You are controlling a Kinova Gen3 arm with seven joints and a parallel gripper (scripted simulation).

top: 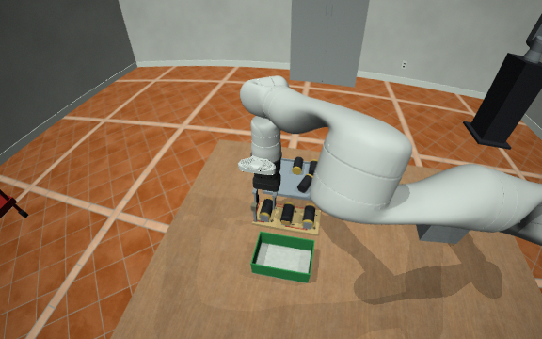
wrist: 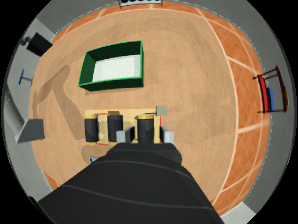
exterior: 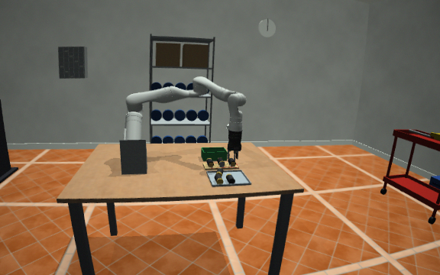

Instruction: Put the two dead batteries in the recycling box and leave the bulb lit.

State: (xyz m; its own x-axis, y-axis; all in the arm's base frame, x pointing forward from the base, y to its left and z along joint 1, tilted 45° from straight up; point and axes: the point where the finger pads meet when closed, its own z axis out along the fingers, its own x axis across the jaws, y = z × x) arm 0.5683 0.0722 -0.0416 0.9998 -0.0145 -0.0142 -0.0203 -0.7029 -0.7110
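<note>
Now: hand 8 cm past the green recycling box, 15 cm to the right of it and 5 cm above it. From my hand the other things lie so: grey tray: 7 cm behind, 17 cm to the right, 6 cm below.
</note>
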